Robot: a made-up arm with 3 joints. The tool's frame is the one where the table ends. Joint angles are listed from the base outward.
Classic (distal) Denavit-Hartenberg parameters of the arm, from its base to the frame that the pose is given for. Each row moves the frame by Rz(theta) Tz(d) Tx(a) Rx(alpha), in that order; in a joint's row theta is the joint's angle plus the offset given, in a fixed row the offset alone. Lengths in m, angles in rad.
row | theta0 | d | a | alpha
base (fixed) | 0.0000 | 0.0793 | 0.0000 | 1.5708
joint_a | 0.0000 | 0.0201 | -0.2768 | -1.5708
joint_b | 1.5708 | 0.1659 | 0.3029 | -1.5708
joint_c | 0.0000 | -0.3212 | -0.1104 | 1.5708
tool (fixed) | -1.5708 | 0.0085 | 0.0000 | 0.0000
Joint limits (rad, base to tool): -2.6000..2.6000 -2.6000..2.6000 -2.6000..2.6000
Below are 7 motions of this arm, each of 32 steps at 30 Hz.
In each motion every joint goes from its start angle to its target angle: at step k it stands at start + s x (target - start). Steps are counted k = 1, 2, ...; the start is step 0. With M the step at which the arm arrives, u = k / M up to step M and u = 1 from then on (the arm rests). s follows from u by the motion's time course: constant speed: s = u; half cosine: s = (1 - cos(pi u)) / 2; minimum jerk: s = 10 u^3 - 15 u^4 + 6 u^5.
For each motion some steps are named. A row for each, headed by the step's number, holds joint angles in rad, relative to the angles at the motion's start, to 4 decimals.
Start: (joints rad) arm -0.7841 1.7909 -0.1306
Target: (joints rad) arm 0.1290 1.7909 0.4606
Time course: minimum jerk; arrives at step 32
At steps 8, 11, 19, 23, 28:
8: 0.0945 0.0000 0.0612
11: 0.2059 0.0000 0.1333
19: 0.6133 0.0000 0.3971
23: 0.7860 0.0000 0.5089
28: 0.8984 0.0000 0.5817

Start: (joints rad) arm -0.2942 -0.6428 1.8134
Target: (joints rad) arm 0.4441 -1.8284 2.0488
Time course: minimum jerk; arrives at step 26
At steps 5, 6, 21, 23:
5: 0.0385 -0.0619 0.0123
6: 0.0622 -0.0999 0.0198
21: 0.6998 -1.1237 0.2231
23: 0.7288 -1.1704 0.2324

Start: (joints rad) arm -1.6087 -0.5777 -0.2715
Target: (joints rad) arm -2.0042 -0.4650 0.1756
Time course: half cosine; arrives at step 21
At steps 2, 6, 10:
2: -0.0088 0.0025 0.0099
6: -0.0745 0.0212 0.0842
10: -0.1830 0.0521 0.2068

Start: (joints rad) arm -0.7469 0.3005 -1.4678
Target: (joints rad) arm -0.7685 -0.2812 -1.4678
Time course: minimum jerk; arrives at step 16
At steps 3, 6, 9, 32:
3: -0.0011 -0.0284 0.0000
6: -0.0059 -0.1601 0.0000
9: -0.0133 -0.3583 0.0000
32: -0.0216 -0.5817 0.0000

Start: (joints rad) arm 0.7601 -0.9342 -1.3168
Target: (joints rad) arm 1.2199 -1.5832 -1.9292
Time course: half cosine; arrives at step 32
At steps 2, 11, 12, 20, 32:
2: 0.0044 -0.0062 -0.0059
11: 0.1215 -0.1715 -0.1619
12: 0.1419 -0.2003 -0.1890
20: 0.3179 -0.4487 -0.4234
32: 0.4598 -0.6490 -0.6124

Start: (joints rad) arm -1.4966 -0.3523 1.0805
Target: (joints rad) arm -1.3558 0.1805 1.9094
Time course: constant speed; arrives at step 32
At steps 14, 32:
14: 0.0616 0.2331 0.3626
32: 0.1408 0.5328 0.8289

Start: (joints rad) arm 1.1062 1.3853 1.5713
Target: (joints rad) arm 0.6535 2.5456 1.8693
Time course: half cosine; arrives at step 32
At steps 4, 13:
4: -0.0172 0.0442 0.0113
13: -0.1606 0.4117 0.1057

